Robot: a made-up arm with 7 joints.
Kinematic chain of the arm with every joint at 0, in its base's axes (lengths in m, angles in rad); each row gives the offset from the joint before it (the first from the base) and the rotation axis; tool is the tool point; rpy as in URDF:
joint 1: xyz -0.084 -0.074 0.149 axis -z
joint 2: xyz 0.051 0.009 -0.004 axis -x
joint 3: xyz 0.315 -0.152 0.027 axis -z
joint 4: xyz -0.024 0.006 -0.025 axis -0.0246 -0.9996 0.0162
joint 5: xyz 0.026 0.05 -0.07 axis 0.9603 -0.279 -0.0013
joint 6: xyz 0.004 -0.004 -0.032 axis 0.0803 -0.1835 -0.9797
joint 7: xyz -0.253 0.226 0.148 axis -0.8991 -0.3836 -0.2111
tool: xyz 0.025 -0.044 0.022 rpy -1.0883 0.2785 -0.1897
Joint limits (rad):
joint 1: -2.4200..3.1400
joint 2: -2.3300..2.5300
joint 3: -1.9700..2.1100
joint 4: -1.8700..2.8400
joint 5: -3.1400..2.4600
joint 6: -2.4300..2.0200
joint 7: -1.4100..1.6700
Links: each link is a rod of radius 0.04 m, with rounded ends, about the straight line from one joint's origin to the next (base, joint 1, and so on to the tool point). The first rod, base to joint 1, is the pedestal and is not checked.
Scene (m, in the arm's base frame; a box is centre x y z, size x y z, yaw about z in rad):
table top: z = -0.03
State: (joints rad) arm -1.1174 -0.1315 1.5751 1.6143 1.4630 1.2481 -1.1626
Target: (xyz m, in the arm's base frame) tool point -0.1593 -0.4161 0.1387
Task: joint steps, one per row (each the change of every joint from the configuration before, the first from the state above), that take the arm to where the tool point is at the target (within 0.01 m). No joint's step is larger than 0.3 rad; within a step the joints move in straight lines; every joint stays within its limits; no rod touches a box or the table.
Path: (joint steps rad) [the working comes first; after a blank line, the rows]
Joints at the target: 0.7658 -0.3979 0.9587 1.3351 2.4203 1.8469 -1.2209
Straight joint move there: clear.

1: 0.2690 -0.0381 -0.0881 -0.0399 0.1368 0.0855 -0.0083
2: 0.2691 -0.0380 -0.0880 -0.0399 0.1367 0.0856 -0.0084
3: 0.2690 -0.0381 -0.0881 -0.0399 0.1368 0.0855 -0.0083
4: 0.2690 -0.0380 -0.0880 -0.0399 0.1367 0.0856 -0.0083
5: 0.2690 -0.0381 -0.0881 -0.0398 0.1368 0.0855 -0.0083
6: 0.2691 -0.0380 -0.0880 -0.0399 0.1367 0.0855 -0.0084
7: 0.2690 -0.0381 -0.0881 -0.0399 0.1368 0.0856 -0.0083

